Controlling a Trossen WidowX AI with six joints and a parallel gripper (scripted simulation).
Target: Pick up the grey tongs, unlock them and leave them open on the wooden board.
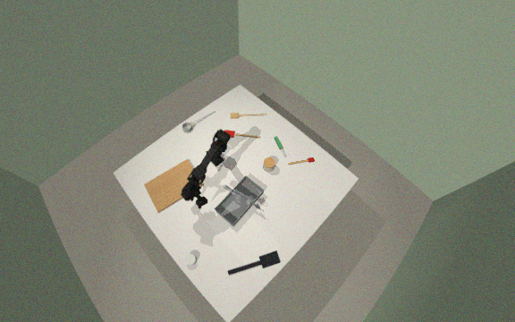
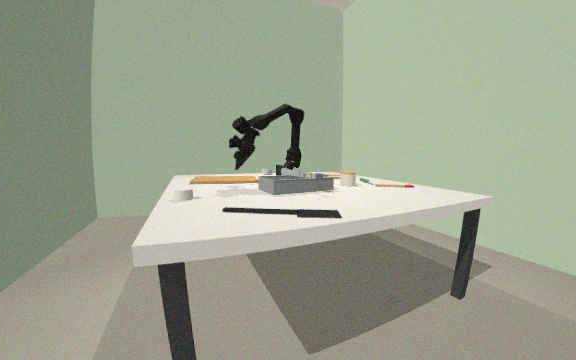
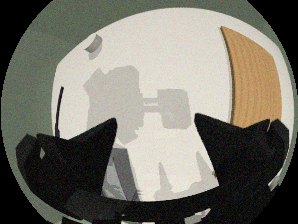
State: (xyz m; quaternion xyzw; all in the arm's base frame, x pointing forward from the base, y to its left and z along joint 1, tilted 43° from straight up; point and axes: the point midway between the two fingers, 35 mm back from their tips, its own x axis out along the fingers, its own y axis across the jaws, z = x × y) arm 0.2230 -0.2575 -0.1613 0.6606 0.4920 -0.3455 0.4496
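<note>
Right now my gripper tip is 140 mm short of the grey roasting tin, 240 mm to the right of it and 60 mm above it. Round my gripper tip: wooden board 250 mm behind, 40 mm to the right, 80 mm below; white roll 240 mm ahead, 230 mm to the right, 70 mm below; black spatula 510 mm ahead, 70 mm to the left, 90 mm below.
</note>
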